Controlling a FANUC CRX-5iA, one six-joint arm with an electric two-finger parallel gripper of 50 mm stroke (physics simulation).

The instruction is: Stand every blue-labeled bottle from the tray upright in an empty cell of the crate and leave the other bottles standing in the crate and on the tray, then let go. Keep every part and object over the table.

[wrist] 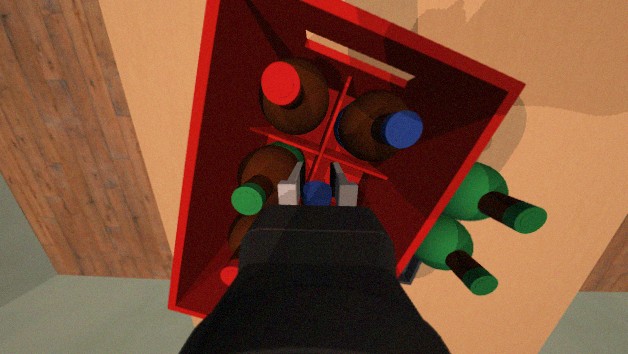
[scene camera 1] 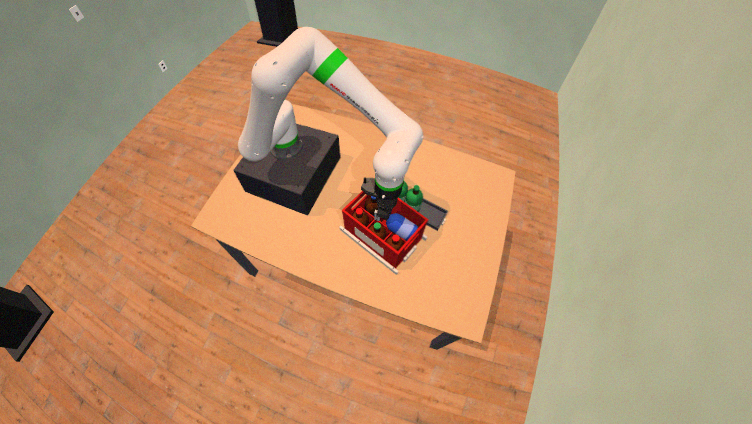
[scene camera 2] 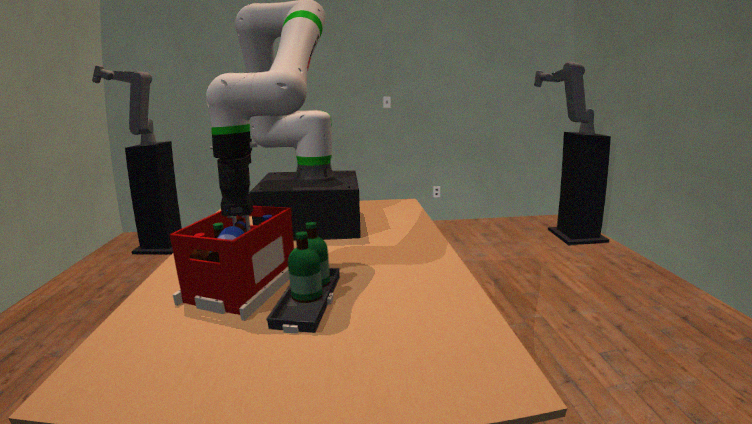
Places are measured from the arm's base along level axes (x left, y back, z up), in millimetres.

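Pixels of known places: gripper, fingertip midpoint: (wrist: pixel 317 172) (scene camera 1: pixel 378 216); arm's base, link origin: (scene camera 1: pixel 286 147) (scene camera 2: pixel 314 179).
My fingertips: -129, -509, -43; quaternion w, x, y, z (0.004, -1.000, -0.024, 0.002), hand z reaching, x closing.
Observation:
For each thing: its top centre in the pictures, then the offset to it from my fingertips, as dx, dy, dz. "spot": a spot on its surface instead.
- crate, top centre: (wrist: pixel 366 255) (scene camera 2: pixel 251 222) (scene camera 1: pixel 396 206) +44, -54, +49
- blue-labeled bottle, top centre: (wrist: pixel 306 273) (scene camera 2: pixel 229 228) (scene camera 1: pixel 398 219) -4, -81, +45
- brown bottle with a blue cap, top centre: (wrist: pixel 404 130) (scene camera 2: pixel 267 215) (scene camera 1: pixel 374 195) +58, +45, +37
- green cap, top centre: (wrist: pixel 246 201) (scene camera 2: pixel 218 224) (scene camera 1: pixel 377 225) -57, -18, +37
- dark tray, surface spot: (scene camera 2: pixel 289 316) spot: +143, -194, -121
The crate (scene camera 1: pixel 387 255) (scene camera 2: pixel 205 279) (wrist: pixel 194 140) is red and divided into cells. A blue-labeled bottle (scene camera 1: pixel 402 226) (scene camera 2: pixel 230 233) (wrist: pixel 317 194) leans strongly inside it, its blue shoulder toward the far end from the robot base. My gripper (scene camera 1: pixel 378 214) (scene camera 2: pixel 240 221) (wrist: pixel 317 172) points down into the crate and is shut on this bottle's neck end; its blue cap shows between the fingers in the wrist view. A brown bottle with a blue cap (scene camera 1: pixel 372 202) (scene camera 2: pixel 267 217) (wrist: pixel 401 130) stands in a corner cell. The leaning bottle's lower part is hidden.
Brown bottles with a red cap (scene camera 1: pixel 360 213) (wrist: pixel 281 83), a green cap (scene camera 1: pixel 377 227) (wrist: pixel 248 199) and a red cap (scene camera 1: pixel 396 240) (wrist: pixel 230 275) stand along one crate side. Two green bottles (scene camera 1: pixel 414 195) (scene camera 2: pixel 305 273) (wrist: pixel 472 192) stand on the dark tray (scene camera 1: pixel 434 214) (scene camera 2: pixel 289 316) beside the crate.

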